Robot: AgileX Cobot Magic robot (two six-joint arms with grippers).
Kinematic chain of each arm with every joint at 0, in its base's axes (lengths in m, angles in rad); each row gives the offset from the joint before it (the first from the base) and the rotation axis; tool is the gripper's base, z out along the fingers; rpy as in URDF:
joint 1: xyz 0 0 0.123 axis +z
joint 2: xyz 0 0 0 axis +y
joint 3: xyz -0.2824 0 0.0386 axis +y
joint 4: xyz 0.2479 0 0.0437 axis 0.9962 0 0.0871
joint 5: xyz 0 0 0 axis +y
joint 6: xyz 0.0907 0 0.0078 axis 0.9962 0 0.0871
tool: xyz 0 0 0 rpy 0 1.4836 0
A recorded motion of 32 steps. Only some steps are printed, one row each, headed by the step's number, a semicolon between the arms.
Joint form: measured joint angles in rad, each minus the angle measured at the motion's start. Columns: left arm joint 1, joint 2, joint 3, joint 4, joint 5, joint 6; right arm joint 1, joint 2, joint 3, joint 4, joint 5, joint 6.
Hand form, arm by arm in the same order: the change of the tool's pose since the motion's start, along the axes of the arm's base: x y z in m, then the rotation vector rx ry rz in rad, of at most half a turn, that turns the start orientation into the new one. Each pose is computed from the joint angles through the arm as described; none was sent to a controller.
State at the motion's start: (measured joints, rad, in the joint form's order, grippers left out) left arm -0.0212 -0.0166 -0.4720 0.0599 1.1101 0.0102; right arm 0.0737 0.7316 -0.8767 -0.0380 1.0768 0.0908
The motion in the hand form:
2: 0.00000 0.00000 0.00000 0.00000 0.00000 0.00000; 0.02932 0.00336 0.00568 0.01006 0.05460 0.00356
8: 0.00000 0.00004 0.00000 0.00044 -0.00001 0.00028; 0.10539 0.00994 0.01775 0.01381 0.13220 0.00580
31: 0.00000 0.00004 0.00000 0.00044 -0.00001 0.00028; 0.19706 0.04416 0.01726 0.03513 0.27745 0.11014
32: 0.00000 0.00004 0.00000 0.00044 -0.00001 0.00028; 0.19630 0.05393 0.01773 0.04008 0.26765 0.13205
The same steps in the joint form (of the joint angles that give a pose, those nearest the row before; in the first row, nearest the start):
2: 0.0000 0.0000 0.0000 0.0000 0.0000 0.0000; 0.0000 0.1283 -0.0746 0.0148 0.0000 -0.0006
8: 0.0000 0.0000 0.0000 0.0005 0.0000 0.0000; 0.0008 0.4284 -0.2976 0.0246 0.0000 -0.0011
31: 0.0000 0.0000 0.0000 0.0005 0.0000 0.0000; 0.0718 0.8022 -0.6574 0.0831 0.1272 -0.0301
32: 0.0000 0.0000 0.0000 0.0005 0.0000 0.0000; 0.1022 0.8022 -0.6574 0.0852 0.1157 -0.0197

